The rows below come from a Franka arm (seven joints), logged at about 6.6 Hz.
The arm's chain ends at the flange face. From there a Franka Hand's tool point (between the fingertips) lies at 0.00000 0.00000 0.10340 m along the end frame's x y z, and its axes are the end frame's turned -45 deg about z.
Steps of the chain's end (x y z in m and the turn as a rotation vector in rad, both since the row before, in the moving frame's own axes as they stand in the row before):
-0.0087, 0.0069, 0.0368, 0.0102, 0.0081, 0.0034
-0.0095, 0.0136, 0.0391, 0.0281, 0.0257, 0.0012
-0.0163, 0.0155, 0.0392, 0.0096, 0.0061, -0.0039
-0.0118, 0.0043, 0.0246, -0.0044, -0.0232, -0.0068
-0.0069, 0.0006, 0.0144, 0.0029, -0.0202, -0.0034
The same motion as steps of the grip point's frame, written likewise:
-0.0097, -0.0014, 0.0368, 0.0015, 0.0129, 0.0034
-0.0124, 0.0027, 0.0390, 0.0017, 0.0380, 0.0012
-0.0213, -0.0008, 0.0392, 0.0025, 0.0111, -0.0039
-0.0134, -0.0067, 0.0246, 0.0133, -0.0195, -0.0068
-0.0066, -0.0061, 0.0144, 0.0163, -0.0122, -0.0034

